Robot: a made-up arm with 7 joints. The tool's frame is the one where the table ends. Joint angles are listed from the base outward.
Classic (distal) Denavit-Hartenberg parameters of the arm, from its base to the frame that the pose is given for. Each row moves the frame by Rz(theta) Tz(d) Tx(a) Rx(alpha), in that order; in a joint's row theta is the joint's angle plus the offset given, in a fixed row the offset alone. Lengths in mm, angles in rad.
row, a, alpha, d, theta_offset
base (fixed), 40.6, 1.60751, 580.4, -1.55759
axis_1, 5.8, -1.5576, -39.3, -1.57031
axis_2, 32, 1.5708, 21.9, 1.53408
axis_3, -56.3, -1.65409, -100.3, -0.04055
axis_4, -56.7, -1.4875, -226.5, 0
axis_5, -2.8, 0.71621, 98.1, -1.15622
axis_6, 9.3, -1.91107, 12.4, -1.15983
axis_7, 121.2, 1.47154, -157, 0.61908
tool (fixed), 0, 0, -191.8, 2.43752
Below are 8 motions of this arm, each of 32 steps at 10 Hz.
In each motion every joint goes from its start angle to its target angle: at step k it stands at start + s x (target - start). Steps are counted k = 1, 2, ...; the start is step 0. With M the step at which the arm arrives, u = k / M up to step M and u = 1 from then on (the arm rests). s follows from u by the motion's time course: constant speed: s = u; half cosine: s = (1 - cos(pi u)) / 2; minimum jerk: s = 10 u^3 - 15 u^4 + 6 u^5.
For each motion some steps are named. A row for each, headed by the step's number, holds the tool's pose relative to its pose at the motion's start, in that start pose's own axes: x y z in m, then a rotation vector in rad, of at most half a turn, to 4 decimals.
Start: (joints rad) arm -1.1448 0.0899 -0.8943 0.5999 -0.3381 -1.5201 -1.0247
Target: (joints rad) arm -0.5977 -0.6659 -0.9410 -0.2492 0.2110 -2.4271 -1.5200
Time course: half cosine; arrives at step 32
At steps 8, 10, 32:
8: 0.0101 0.0638 -0.0080 -0.1770 0.0677 -0.2728
10: 0.0225 0.0979 -0.0176 -0.2604 0.0970 -0.4202
32: 0.4244 0.2219 -0.2474 -0.6444 0.0756 -2.1204

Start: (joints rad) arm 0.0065 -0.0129 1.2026 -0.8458 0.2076 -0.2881 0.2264
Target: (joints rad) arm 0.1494 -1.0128 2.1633 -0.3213 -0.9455 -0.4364 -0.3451
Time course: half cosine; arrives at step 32
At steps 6, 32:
6: 0.0399 -0.0435 -0.0601 -0.1539 -0.1471 0.0082
32: 0.6154 -0.4481 0.0236 -1.1067 -2.1725 0.0632

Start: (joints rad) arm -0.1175 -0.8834 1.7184 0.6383 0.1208 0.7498 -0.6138
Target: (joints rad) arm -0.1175 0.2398 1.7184 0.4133 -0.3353 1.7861 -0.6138
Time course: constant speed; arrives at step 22
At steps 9, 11, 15, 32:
9: 0.0222 -0.0784 0.0764 0.0165 -0.1039 -0.1498
11: 0.0178 -0.0955 0.0924 0.0285 -0.1235 -0.1806
15: 0.0002 -0.1276 0.1210 0.0615 -0.1629 -0.2366
32: -0.0541 -0.1733 0.1549 0.1442 -0.2435 -0.3107

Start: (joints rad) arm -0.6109 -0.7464 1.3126 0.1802 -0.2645 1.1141 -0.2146
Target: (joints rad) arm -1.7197 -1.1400 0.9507 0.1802 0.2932 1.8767 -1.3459
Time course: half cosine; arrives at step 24
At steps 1, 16, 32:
1: -0.0021 -0.0005 0.0021 0.0034 0.0073 0.0070
16: 0.0532 -0.2662 0.1404 0.1451 0.1602 1.5865
32: 0.1793 -0.2424 0.1283 0.0331 -0.3754 1.9254

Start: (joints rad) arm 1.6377 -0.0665 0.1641 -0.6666 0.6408 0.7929 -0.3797
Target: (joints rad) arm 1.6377 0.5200 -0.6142 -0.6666 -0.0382 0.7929 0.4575
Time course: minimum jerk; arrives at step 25
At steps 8, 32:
8: -0.0219 0.0286 -0.0357 0.0033 -0.0318 0.0577
32: -0.1717 0.0262 -0.1832 -0.0623 -0.1371 0.3587

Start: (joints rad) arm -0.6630 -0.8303 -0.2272 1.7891 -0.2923 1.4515 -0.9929
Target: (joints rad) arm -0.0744 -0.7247 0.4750 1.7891 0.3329 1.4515 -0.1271
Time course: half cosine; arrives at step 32
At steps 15, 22, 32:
15: 0.0587 -0.0035 -0.0697 0.0988 -0.0977 0.7336
22: 0.0587 0.0204 -0.1153 0.3115 0.0034 1.2380
32: 0.0320 0.0285 -0.1397 0.5042 0.1737 1.5289

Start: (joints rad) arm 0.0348 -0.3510 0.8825 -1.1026 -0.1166 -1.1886 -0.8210
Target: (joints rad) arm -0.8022 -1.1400 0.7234 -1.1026 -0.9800 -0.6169 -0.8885
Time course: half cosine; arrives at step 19
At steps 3, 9, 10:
3: 0.0077 -0.0068 -0.0119 -0.0771 -0.0294 -0.0174
9: 0.0552 -0.1149 -0.0592 -0.6345 -0.2256 -0.0399
10: 0.0646 -0.1472 -0.0578 -0.7565 -0.2668 -0.0246

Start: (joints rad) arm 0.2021 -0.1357 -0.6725 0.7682 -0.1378 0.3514 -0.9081
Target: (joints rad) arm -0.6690 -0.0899 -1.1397 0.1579 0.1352 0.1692 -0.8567
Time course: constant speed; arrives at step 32
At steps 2, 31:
2: -0.0005 0.0056 0.0107 0.0572 -0.0261 -0.0014
31: -0.1099 0.0098 0.0882 0.7126 -0.4261 0.2746

